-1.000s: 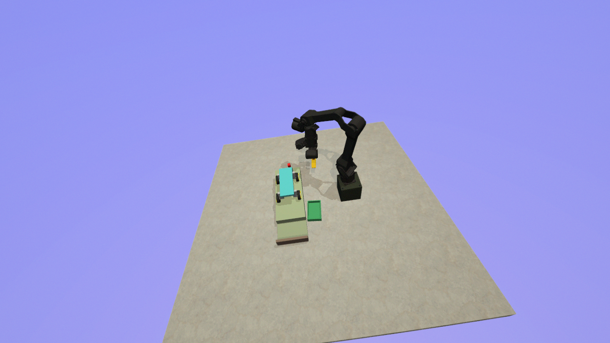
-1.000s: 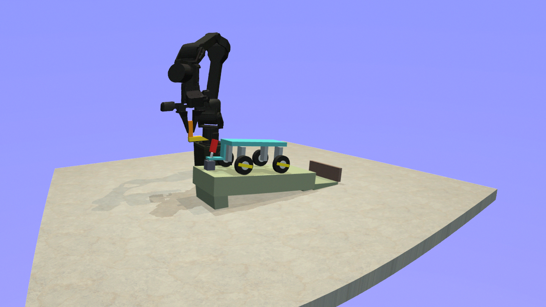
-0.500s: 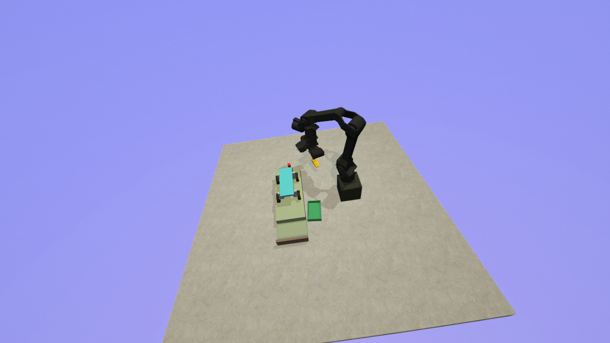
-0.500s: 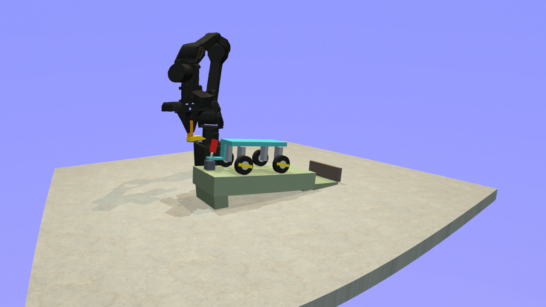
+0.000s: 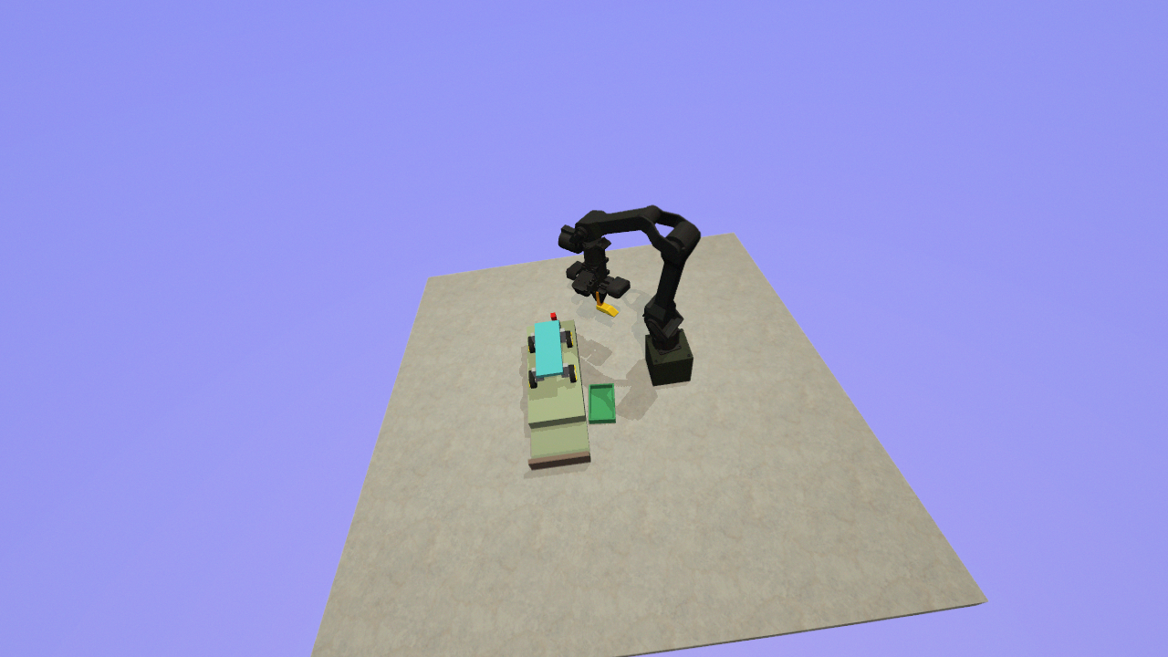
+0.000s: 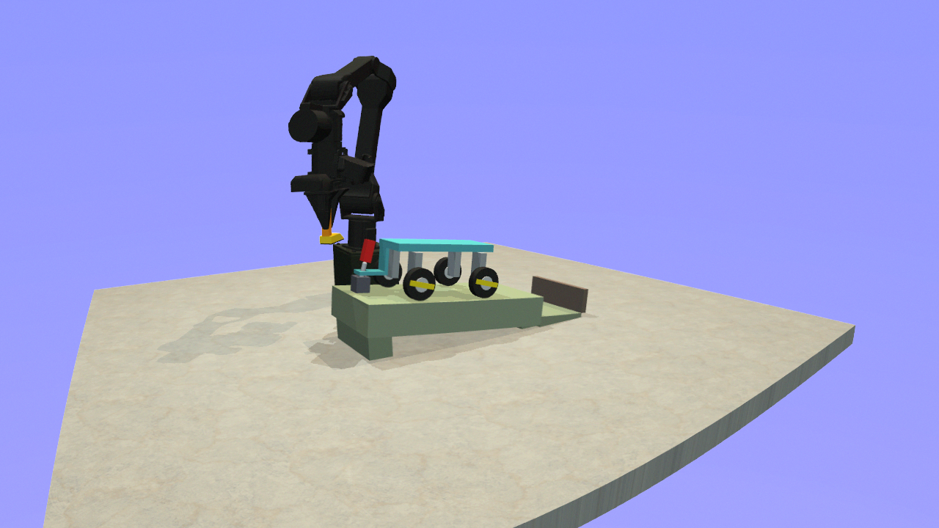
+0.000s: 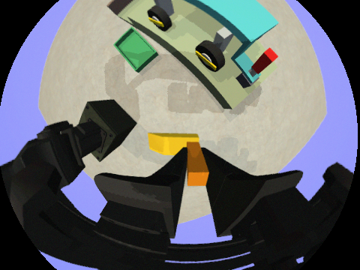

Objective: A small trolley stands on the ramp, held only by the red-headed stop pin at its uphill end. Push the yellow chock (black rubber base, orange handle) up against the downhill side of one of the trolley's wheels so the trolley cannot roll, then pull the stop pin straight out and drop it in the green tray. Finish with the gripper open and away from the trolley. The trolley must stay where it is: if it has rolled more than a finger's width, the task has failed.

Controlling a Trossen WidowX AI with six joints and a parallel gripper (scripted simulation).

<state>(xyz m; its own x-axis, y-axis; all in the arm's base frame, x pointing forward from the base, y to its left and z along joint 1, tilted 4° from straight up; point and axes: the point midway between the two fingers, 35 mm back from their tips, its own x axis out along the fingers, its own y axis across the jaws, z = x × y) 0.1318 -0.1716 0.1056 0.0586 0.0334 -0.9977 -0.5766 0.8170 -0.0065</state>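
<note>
Right now the yellow chock is 10 mm behind my gripper tip, 20 mm to the left of it and 10 mm below it. Also, from my gripper tip: red-headed stop pin 140 mm ahead, 20 mm to the right, 40 mm below; then trolley 180 mm ahead, 100 mm to the left, 60 mm below; then green ramp 180 mm ahead, 100 mm to the left, 130 mm below.
</note>
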